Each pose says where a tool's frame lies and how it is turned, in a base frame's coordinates. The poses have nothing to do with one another.
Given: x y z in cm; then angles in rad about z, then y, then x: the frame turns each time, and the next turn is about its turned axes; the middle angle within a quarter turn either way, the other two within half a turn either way.
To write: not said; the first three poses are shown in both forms.
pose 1, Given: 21.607 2.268 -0.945 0.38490 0.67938 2.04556
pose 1, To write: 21.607 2.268 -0.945 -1.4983 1.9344 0.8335
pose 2, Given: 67.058 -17.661 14.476 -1.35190 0.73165 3.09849
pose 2, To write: 67.058 -17.661 14.476 1.8542 2.4089 0.0480
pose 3, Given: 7.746 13.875 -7.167 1.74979 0.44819 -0.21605
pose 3, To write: 7.746 13.875 -7.167 2.2186 0.4943 -0.4194
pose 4, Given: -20.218 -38.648 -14.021 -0.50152 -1.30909 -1.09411
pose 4, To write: -20.218 -38.648 -14.021 1.5320 1.4518 -2.9079
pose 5, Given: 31.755 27.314 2.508 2.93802 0.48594 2.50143
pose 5, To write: 31.755 27.314 2.508 0.8071 2.3591 0.8468
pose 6, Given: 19.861 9.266 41.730 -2.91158 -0.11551 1.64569
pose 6, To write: 19.861 9.266 41.730 1.8095 1.6452 1.6866
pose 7, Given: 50.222 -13.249 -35.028 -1.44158 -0.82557 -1.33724
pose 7, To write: 50.222 -13.249 -35.028 0.3023 1.4132 -2.4101
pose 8, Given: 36.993 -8.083 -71.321 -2.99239 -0.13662 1.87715
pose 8, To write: 36.993 -8.083 -71.321 1.7631 1.8742 1.7140
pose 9, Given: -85.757 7.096 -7.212 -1.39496 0.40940 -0.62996
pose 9, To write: -85.757 7.096 -7.212 -0.3239 0.7358 -0.9360
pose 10, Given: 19.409 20.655 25.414 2.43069 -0.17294 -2.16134
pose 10, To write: 19.409 20.655 25.414 -2.3965 2.1514 -1.7781
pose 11, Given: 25.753 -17.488 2.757 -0.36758 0.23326 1.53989
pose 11, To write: 25.753 -17.488 2.757 -1.9312 1.5407 1.3374
